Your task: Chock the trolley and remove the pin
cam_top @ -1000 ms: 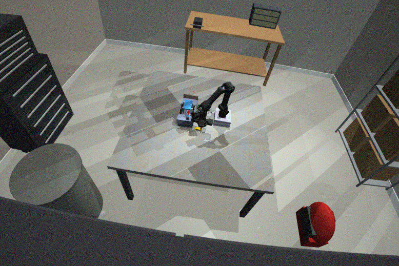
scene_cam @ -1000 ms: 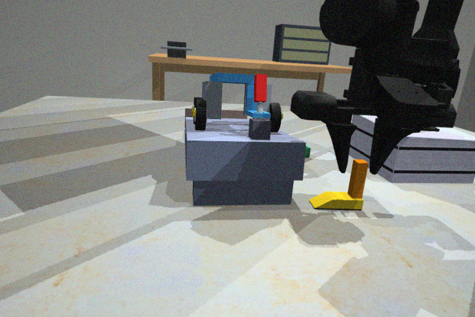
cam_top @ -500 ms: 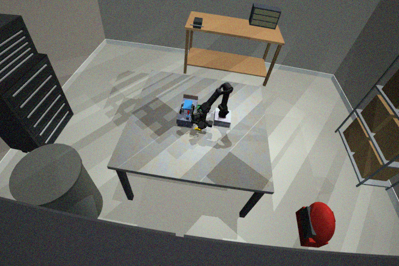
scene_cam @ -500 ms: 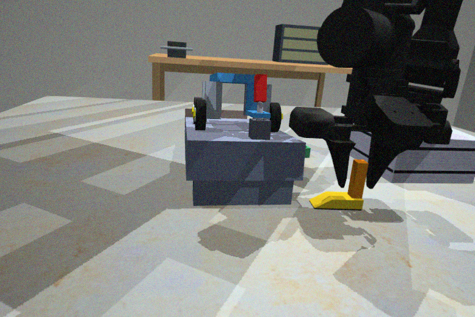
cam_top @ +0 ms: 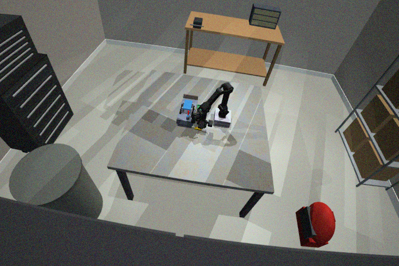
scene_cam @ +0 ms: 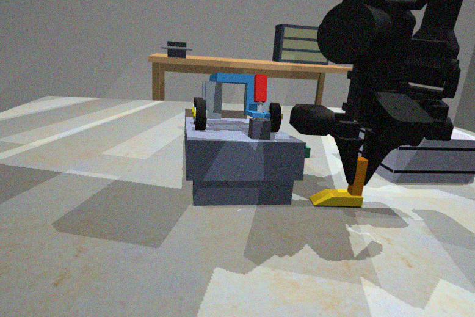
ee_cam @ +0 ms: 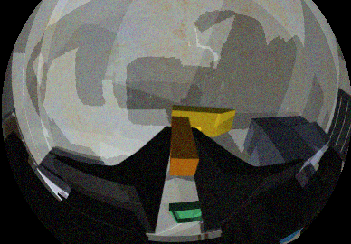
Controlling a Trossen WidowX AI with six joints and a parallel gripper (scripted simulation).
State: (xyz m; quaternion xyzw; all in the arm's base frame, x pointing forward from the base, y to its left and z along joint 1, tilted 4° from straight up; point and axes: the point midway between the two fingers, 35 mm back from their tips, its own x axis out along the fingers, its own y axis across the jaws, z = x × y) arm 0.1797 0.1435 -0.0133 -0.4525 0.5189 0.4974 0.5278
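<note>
My gripper tip is 13 cm short of the red-headed stop pin, 5 cm to the left of it and 10 cm below it. Also, from my gripper tip: yellow chock 2 cm ahead, 1 cm below; then trolley 15 cm ahead, 14 cm to the right, 8 cm above; then green tray 2 cm ahead, 25 cm to the right, 4 cm below.
</note>
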